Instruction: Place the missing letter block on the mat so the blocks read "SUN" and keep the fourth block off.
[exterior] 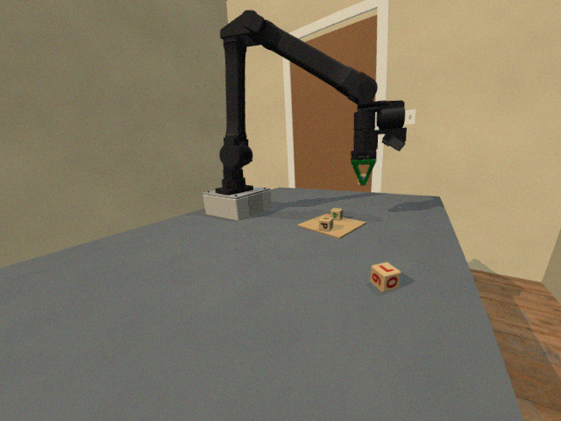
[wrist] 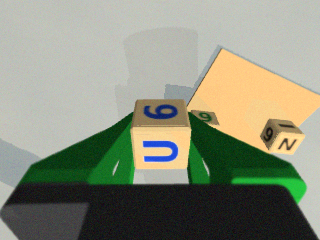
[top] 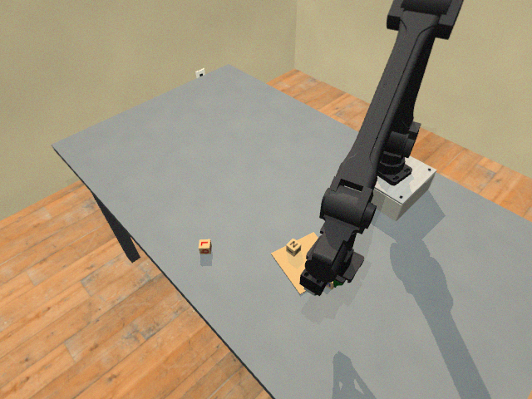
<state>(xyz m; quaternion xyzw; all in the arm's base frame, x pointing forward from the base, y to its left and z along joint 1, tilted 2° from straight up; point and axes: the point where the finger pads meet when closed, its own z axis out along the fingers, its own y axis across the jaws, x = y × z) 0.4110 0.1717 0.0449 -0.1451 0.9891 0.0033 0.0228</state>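
My gripper is now 110 mm to the left of the tan mat, 110 mm above it and 50 mm past it. From my hand the other things lie so: block (10 mm above).
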